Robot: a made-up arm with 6 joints. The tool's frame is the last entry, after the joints. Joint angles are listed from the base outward.
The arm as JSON. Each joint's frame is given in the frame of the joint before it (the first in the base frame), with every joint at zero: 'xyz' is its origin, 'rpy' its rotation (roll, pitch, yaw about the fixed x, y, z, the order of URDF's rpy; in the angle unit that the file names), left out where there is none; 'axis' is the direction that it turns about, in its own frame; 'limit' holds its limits. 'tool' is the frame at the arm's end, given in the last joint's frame.
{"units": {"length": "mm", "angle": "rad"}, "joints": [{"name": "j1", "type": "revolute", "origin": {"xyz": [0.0, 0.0, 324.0]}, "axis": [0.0, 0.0, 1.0], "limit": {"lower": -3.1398, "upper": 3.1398}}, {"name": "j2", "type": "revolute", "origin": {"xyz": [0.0, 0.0, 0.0], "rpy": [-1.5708, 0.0, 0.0]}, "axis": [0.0, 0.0, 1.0], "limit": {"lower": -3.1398, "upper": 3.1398}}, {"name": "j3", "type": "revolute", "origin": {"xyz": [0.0, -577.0, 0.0], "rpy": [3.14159, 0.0, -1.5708]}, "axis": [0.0, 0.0, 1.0], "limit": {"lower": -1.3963, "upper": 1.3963}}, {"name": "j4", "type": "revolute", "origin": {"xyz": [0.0, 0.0, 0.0], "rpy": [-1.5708, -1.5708, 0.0]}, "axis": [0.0, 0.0, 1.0], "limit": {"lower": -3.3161, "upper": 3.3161}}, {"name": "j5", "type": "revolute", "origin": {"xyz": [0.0, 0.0, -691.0], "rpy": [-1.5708, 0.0, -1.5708]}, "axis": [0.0, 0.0, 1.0], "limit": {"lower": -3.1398, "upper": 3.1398}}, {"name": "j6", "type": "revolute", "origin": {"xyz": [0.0, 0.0, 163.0], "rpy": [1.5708, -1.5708, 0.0]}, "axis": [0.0, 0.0, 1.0], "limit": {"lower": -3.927, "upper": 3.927}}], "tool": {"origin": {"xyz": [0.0, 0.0, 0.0], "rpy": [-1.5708, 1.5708, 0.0]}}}
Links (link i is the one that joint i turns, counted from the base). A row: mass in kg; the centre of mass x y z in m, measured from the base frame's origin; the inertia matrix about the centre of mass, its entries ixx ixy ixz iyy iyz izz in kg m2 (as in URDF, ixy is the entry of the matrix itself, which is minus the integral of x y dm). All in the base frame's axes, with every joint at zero. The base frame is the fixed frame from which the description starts. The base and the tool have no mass.
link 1: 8.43; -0.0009 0.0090 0.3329; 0.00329 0 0 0.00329 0 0.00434
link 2: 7.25; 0.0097 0.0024 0.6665; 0.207 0 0 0.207 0 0.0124
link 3: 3.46; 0.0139 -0.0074 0.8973; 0.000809 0 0 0.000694 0 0.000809
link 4: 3.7; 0.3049 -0.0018 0.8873; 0.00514 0 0 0.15 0 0.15
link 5: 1.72; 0.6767 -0.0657 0.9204; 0.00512 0 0 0.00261 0 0.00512
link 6: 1.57; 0.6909 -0.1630 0.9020; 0.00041 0 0 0.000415 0 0.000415
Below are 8 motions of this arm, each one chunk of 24 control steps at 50 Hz.
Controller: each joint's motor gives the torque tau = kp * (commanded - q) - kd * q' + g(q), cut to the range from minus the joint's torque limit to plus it. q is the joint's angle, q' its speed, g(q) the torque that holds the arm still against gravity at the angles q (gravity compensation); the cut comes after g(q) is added. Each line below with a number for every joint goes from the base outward.
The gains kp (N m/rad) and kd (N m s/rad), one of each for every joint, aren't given. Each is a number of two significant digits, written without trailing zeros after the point. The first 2 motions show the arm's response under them.
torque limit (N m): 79 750 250 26 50 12
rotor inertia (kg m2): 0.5 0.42 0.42 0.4 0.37 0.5
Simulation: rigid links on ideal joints. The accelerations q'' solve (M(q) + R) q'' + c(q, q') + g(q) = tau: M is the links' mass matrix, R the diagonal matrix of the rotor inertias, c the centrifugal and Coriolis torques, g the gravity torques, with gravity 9.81 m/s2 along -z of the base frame. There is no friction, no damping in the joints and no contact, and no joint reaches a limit. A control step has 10 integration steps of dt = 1/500 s. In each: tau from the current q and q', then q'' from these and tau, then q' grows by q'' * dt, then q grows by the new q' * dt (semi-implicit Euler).
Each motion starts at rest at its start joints. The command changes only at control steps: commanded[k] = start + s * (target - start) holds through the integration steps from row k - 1 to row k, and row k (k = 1, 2, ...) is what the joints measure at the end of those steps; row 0 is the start. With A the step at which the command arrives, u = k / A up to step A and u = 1 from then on. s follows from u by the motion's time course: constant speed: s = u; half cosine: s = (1 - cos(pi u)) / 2; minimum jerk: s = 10 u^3 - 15 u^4 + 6 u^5; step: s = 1 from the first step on.
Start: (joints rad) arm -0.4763 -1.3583 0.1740 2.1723 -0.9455 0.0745
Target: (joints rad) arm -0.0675 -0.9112 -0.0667 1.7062 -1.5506 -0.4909
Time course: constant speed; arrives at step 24
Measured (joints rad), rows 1 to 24:
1: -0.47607 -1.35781 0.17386 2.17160 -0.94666 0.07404
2: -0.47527 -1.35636 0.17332 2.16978 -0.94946 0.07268
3: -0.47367 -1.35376 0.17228 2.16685 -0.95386 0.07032
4: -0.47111 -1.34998 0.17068 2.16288 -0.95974 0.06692
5: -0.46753 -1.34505 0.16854 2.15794 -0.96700 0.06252
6: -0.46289 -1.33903 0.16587 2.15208 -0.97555 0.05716
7: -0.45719 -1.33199 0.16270 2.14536 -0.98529 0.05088
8: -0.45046 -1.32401 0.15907 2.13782 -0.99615 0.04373
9: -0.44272 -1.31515 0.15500 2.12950 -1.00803 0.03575
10: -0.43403 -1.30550 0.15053 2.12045 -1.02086 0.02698
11: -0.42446 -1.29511 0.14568 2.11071 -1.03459 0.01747
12: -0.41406 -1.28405 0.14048 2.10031 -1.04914 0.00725
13: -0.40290 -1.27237 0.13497 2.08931 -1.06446 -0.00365
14: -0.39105 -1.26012 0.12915 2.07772 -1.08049 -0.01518
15: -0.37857 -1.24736 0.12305 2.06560 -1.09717 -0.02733
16: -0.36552 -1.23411 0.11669 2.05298 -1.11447 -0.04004
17: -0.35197 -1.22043 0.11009 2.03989 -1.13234 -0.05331
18: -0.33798 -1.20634 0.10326 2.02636 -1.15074 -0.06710
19: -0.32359 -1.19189 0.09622 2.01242 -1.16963 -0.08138
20: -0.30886 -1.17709 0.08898 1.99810 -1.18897 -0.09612
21: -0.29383 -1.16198 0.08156 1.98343 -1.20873 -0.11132
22: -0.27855 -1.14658 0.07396 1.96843 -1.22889 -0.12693
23: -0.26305 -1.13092 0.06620 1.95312 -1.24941 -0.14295
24: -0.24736 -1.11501 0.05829 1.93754 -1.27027 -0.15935
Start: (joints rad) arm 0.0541 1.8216 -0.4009 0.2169 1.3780 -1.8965
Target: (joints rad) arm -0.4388 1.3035 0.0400 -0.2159 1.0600 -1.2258
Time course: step
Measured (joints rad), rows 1 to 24:
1: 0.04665 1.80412 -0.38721 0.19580 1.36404 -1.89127
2: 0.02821 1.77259 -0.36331 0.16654 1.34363 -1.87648
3: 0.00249 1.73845 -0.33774 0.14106 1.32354 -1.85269
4: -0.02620 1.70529 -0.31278 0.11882 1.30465 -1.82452
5: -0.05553 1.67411 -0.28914 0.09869 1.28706 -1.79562
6: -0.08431 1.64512 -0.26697 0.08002 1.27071 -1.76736
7: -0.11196 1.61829 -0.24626 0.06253 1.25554 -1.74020
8: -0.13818 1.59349 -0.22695 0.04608 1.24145 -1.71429
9: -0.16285 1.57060 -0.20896 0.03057 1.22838 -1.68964
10: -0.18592 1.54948 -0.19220 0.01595 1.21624 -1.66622
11: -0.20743 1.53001 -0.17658 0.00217 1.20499 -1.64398
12: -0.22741 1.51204 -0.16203 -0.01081 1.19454 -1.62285
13: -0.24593 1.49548 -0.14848 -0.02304 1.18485 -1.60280
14: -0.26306 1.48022 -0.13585 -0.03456 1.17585 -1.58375
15: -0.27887 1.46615 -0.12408 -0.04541 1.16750 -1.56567
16: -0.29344 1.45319 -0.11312 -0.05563 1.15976 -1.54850
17: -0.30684 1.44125 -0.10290 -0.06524 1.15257 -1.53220
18: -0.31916 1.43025 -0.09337 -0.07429 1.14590 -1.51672
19: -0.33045 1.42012 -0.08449 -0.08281 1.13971 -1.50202
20: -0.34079 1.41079 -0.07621 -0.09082 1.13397 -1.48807
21: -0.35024 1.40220 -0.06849 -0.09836 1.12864 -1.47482
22: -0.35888 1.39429 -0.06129 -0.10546 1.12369 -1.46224
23: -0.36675 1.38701 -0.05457 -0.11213 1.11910 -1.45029
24: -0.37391 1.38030 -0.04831 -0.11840 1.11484 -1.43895
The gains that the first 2 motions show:
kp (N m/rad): 360 1300 770 99 140 59
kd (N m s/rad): 90 340 240 31 39 24
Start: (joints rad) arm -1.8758 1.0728 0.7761 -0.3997 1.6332 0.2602
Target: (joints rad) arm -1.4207 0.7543 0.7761 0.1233 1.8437 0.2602
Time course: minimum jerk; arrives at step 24
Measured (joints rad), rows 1 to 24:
1: -1.87580 1.07279 0.77610 -0.39969 1.63321 0.26020
2: -1.87577 1.07274 0.77606 -0.39960 1.63326 0.26020
3: -1.87567 1.07256 0.77596 -0.39929 1.63344 0.26020
4: -1.87540 1.07212 0.77577 -0.39855 1.63386 0.26020
5: -1.87483 1.07125 0.77546 -0.39711 1.63464 0.26020
6: -1.87378 1.06978 0.77503 -0.39471 1.63589 0.26020
7: -1.87206 1.06751 0.77449 -0.39108 1.63774 0.26020
8: -1.86945 1.06428 0.77385 -0.38596 1.64028 0.26019
9: -1.86574 1.05994 0.77315 -0.37917 1.64358 0.26019
10: -1.86072 1.05439 0.77241 -0.37056 1.64769 0.26019
11: -1.85420 1.04755 0.77167 -0.36005 1.65261 0.26018
12: -1.84603 1.03940 0.77098 -0.34763 1.65834 0.26018
13: -1.83611 1.02999 0.77036 -0.33338 1.66483 0.26017
14: -1.82438 1.01939 0.76985 -0.31741 1.67200 0.26017
15: -1.81084 1.00773 0.76949 -0.29993 1.67976 0.26017
16: -1.79555 0.99517 0.76930 -0.28119 1.68797 0.26016
17: -1.77864 0.98193 0.76929 -0.26148 1.69650 0.26016
18: -1.76028 0.96822 0.76947 -0.24114 1.70520 0.26016
19: -1.74071 0.95431 0.76983 -0.22050 1.71391 0.26016
20: -1.72021 0.94042 0.77036 -0.19993 1.72249 0.26015
21: -1.69909 0.92680 0.77104 -0.17973 1.73079 0.26016
22: -1.67770 0.91367 0.77184 -0.16022 1.73871 0.26016
23: -1.65637 0.90118 0.77271 -0.14161 1.74616 0.26016
24: -1.63540 0.88946 0.77361 -0.12405 1.75310 0.26016

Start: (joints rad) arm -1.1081 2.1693 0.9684 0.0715 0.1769 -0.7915
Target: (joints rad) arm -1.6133 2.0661 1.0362 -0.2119 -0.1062 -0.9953
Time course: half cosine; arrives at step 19
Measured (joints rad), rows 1 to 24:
1: -1.10815 2.16928 0.96841 0.07143 0.17681 -0.79153
2: -1.10841 2.16920 0.96846 0.07110 0.17642 -0.79166
3: -1.10916 2.16897 0.96860 0.07030 0.17548 -0.79201
4: -1.11072 2.16852 0.96887 0.06884 0.17380 -0.79268
5: -1.11343 2.16777 0.96931 0.06654 0.17119 -0.79378
6: -1.11763 2.16665 0.96997 0.06329 0.16752 -0.79539
7: -1.12361 2.16510 0.97087 0.05900 0.16271 -0.79758
8: -1.13160 2.16310 0.97203 0.05362 0.15670 -0.80040
9: -1.14174 2.16062 0.97348 0.04714 0.14950 -0.80386
10: -1.15412 2.15765 0.97521 0.03961 0.14115 -0.80797
11: -1.16872 2.15422 0.97722 0.03109 0.13175 -0.81272
12: -1.18545 2.15035 0.97949 0.02169 0.12140 -0.81804
13: -1.20413 2.14609 0.98199 0.01157 0.11029 -0.82389
14: -1.22453 2.14151 0.98470 0.00087 0.09858 -0.83018
15: -1.24634 2.13669 0.98756 -0.01019 0.08651 -0.83681
16: -1.26919 2.13173 0.99051 -0.02142 0.07430 -0.84366
17: -1.29267 2.12671 0.99351 -0.03259 0.06220 -0.85063
18: -1.31637 2.12176 0.99649 -0.04349 0.05044 -0.85758
19: -1.33984 2.11698 0.99939 -0.05389 0.03929 -0.86438
20: -1.36265 2.11247 1.00215 -0.06367 0.02887 -0.87094
21: -1.38451 2.10826 1.00474 -0.07280 0.01919 -0.87720
22: -1.40523 2.10440 1.00715 -0.08136 0.01020 -0.88316
23: -1.42470 2.10086 1.00937 -0.08937 0.00185 -0.88882
24: -1.44285 2.09765 1.01142 -0.09690 -0.00589 -0.89420

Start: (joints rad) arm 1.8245 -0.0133 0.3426 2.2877 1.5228 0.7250
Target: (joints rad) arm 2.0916 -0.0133 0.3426 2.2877 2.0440 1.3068
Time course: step
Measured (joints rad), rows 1 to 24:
1: 1.83210 -0.01318 0.34243 2.28580 1.54554 0.73028
2: 1.84734 -0.01299 0.34234 2.28403 1.57974 0.74516
3: 1.86495 -0.01284 0.34229 2.28339 1.61281 0.76757
4: 1.88274 -0.01274 0.34226 2.28347 1.64362 0.79252
5: 1.89980 -0.01267 0.34224 2.28389 1.67223 0.81762
6: 1.91579 -0.01263 0.34223 2.28443 1.69879 0.84199
7: 1.93058 -0.01261 0.34222 2.28499 1.72345 0.86534
8: 1.94421 -0.01260 0.34223 2.28552 1.74634 0.88759
9: 1.95671 -0.01261 0.34223 2.28600 1.76760 0.90874
10: 1.96817 -0.01262 0.34225 2.28643 1.78734 0.92884
11: 1.97867 -0.01265 0.34226 2.28681 1.80568 0.94793
12: 1.98827 -0.01268 0.34228 2.28714 1.82270 0.96606
13: 1.99707 -0.01271 0.34230 2.28743 1.83851 0.98327
14: 2.00511 -0.01274 0.34231 2.28767 1.85318 0.99961
15: 2.01247 -0.01278 0.34233 2.28788 1.86682 1.01513
16: 2.01921 -0.01281 0.34235 2.28806 1.87947 1.02986
17: 2.02537 -0.01285 0.34237 2.28821 1.89122 1.04385
18: 2.03101 -0.01288 0.34239 2.28833 1.90214 1.05713
19: 2.03617 -0.01291 0.34241 2.28844 1.91227 1.06974
20: 2.04089 -0.01295 0.34242 2.28852 1.92168 1.08172
21: 2.04521 -0.01298 0.34244 2.28859 1.93042 1.09309
22: 2.04916 -0.01300 0.34245 2.28864 1.93853 1.10388
23: 2.05277 -0.01303 0.34247 2.28868 1.94607 1.11413
24: 2.05608 -0.01305 0.34248 2.28871 1.95306 1.12387

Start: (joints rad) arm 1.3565 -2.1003 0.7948 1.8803 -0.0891 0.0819
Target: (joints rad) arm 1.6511 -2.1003 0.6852 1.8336 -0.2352 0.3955
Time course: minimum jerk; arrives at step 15
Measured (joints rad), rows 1 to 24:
1: 1.35651 -2.10030 0.79479 1.88030 -0.08912 0.08192
2: 1.35656 -2.10033 0.79468 1.88029 -0.08926 0.08205
3: 1.35678 -2.10040 0.79436 1.88026 -0.08971 0.08252
4: 1.35734 -2.10053 0.79368 1.88019 -0.09070 0.08363
5: 1.35851 -2.10072 0.79249 1.88006 -0.09244 0.08571
6: 1.36056 -2.10097 0.79069 1.87983 -0.09511 0.08906
7: 1.36380 -2.10125 0.78822 1.87946 -0.09880 0.09390
8: 1.36848 -2.10153 0.78506 1.87893 -0.10351 0.10032
9: 1.37478 -2.10178 0.78128 1.87820 -0.10915 0.10832
10: 1.38280 -2.10198 0.77697 1.87726 -0.11557 0.11773
11: 1.39252 -2.10210 0.77228 1.87610 -0.12252 0.12830
12: 1.40383 -2.10213 0.76739 1.87472 -0.12974 0.13967
13: 1.41647 -2.10205 0.76247 1.87314 -0.13694 0.15144
14: 1.43016 -2.10187 0.75768 1.87139 -0.14389 0.16325
15: 1.44455 -2.10162 0.75312 1.86950 -0.15042 0.17477
16: 1.45931 -2.10134 0.74882 1.86751 -0.15650 0.18583
17: 1.47417 -2.10106 0.74478 1.86546 -0.16214 0.19639
18: 1.48891 -2.10078 0.74098 1.86337 -0.16738 0.20644
19: 1.50334 -2.10052 0.73743 1.86128 -0.17223 0.21598
20: 1.51730 -2.10029 0.73409 1.85921 -0.17673 0.22505
21: 1.53069 -2.10009 0.73097 1.85720 -0.18091 0.23366
22: 1.54341 -2.09992 0.72804 1.85524 -0.18479 0.24184
23: 1.55541 -2.09977 0.72530 1.85336 -0.18839 0.24960
24: 1.56664 -2.09965 0.72274 1.85157 -0.19173 0.25697

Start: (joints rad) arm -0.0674 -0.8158 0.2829 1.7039 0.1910 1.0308
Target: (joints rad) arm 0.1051 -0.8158 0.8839 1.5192 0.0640 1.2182
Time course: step
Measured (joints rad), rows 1 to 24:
1: -0.06275 -0.80970 0.30696 1.69950 0.18504 1.03449
2: -0.05328 -0.80540 0.34044 1.69078 0.17655 1.04156
3: -0.04219 -0.80394 0.37347 1.68088 0.16842 1.04963
4: -0.03093 -0.80398 0.40525 1.67094 0.16088 1.05782
5: -0.02010 -0.80477 0.43547 1.66136 0.15391 1.06580
6: -0.00993 -0.80591 0.46402 1.65226 0.14745 1.07345
7: -0.00047 -0.80718 0.49088 1.64368 0.14146 1.08074
8: 0.00828 -0.80847 0.51609 1.63561 0.13591 1.08767
9: 0.01635 -0.80970 0.53972 1.62803 0.13076 1.09426
10: 0.02380 -0.81086 0.56186 1.62093 0.12598 1.10052
11: 0.03065 -0.81192 0.58259 1.61428 0.12155 1.10646
12: 0.03696 -0.81288 0.60199 1.60805 0.11743 1.11210
13: 0.04277 -0.81375 0.62014 1.60222 0.11361 1.11746
14: 0.04811 -0.81452 0.63713 1.59677 0.11006 1.12255
15: 0.05301 -0.81520 0.65302 1.59166 0.10677 1.12738
16: 0.05752 -0.81580 0.66788 1.58689 0.10372 1.13196
17: 0.06166 -0.81632 0.68179 1.58243 0.10088 1.13632
18: 0.06546 -0.81678 0.69480 1.57826 0.09824 1.14045
19: 0.06894 -0.81717 0.70698 1.57436 0.09580 1.14438
20: 0.07214 -0.81750 0.71836 1.57071 0.09353 1.14811
21: 0.07506 -0.81778 0.72902 1.56730 0.09142 1.15165
22: 0.07774 -0.81802 0.73898 1.56412 0.08946 1.15501
23: 0.08019 -0.81821 0.74830 1.56115 0.08765 1.15820
24: 0.08243 -0.81837 0.75702 1.55837 0.08596 1.16123

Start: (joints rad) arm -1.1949 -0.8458 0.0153 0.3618 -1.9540 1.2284
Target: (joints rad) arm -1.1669 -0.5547 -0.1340 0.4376 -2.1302 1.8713
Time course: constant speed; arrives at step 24
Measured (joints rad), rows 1 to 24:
1: -1.19491 -0.84545 0.01521 0.36206 -1.95432 1.22893
2: -1.19492 -0.84444 0.01488 0.36265 -1.95511 1.23046
3: -1.19488 -0.84267 0.01422 0.36349 -1.95635 1.23315
4: -1.19476 -0.84013 0.01322 0.36451 -1.95803 1.23701
5: -1.19457 -0.83685 0.01188 0.36566 -1.96011 1.24201
6: -1.19429 -0.83286 0.01021 0.36693 -1.96258 1.24811
7: -1.19393 -0.82822 0.00823 0.36830 -1.96539 1.25525
8: -1.19348 -0.82297 0.00596 0.36976 -1.96853 1.26337
9: -1.19297 -0.81716 0.00341 0.37130 -1.97198 1.27244
10: -1.19238 -0.81083 0.00061 0.37293 -1.97570 1.28241
11: -1.19173 -0.80403 -0.00243 0.37463 -1.97969 1.29322
12: -1.19103 -0.79680 -0.00568 0.37640 -1.98392 1.30484
13: -1.19027 -0.78916 -0.00914 0.37824 -1.98837 1.31723
14: -1.18948 -0.78116 -0.01279 0.38016 -1.99303 1.33035
15: -1.18864 -0.77282 -0.01662 0.38213 -1.99789 1.34415
16: -1.18776 -0.76416 -0.02061 0.38417 -2.00292 1.35861
17: -1.18685 -0.75522 -0.02475 0.38627 -2.00812 1.37370
18: -1.18591 -0.74602 -0.02904 0.38842 -2.01348 1.38937
19: -1.18495 -0.73658 -0.03346 0.39062 -2.01898 1.40561
20: -1.18396 -0.72692 -0.03800 0.39288 -2.02461 1.42237
21: -1.18296 -0.71706 -0.04265 0.39519 -2.03036 1.43965
22: -1.18193 -0.70701 -0.04742 0.39754 -2.03623 1.45740
23: -1.18089 -0.69679 -0.05228 0.39994 -2.04221 1.47562
24: -1.17983 -0.68641 -0.05723 0.40237 -2.04828 1.49426

